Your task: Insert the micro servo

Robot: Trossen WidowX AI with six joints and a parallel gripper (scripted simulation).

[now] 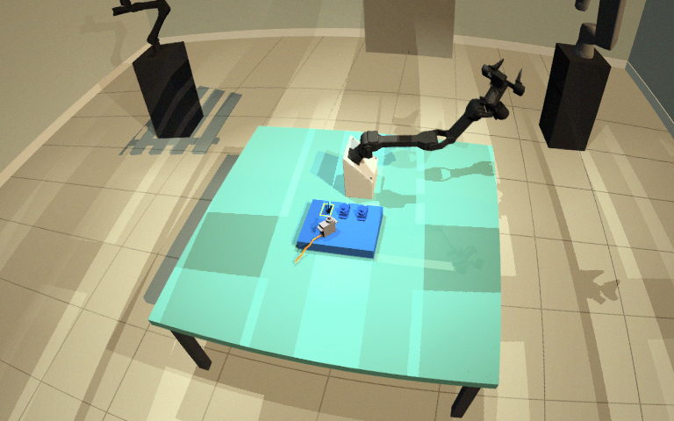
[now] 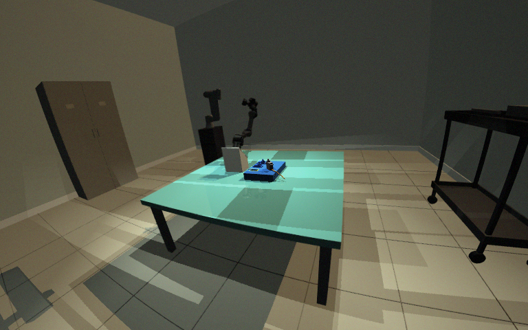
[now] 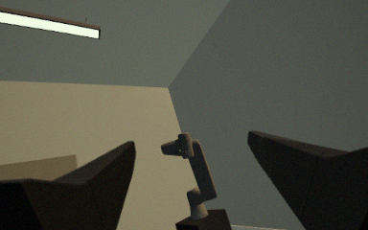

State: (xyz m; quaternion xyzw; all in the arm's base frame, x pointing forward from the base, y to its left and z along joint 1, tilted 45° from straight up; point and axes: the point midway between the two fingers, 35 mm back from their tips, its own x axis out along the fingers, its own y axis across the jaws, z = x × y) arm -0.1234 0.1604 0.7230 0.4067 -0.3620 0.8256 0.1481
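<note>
Now: the blue deck 68 cm to the right of my gripper tip, 58 cm below it and 42 cm ahead of it.
</note>
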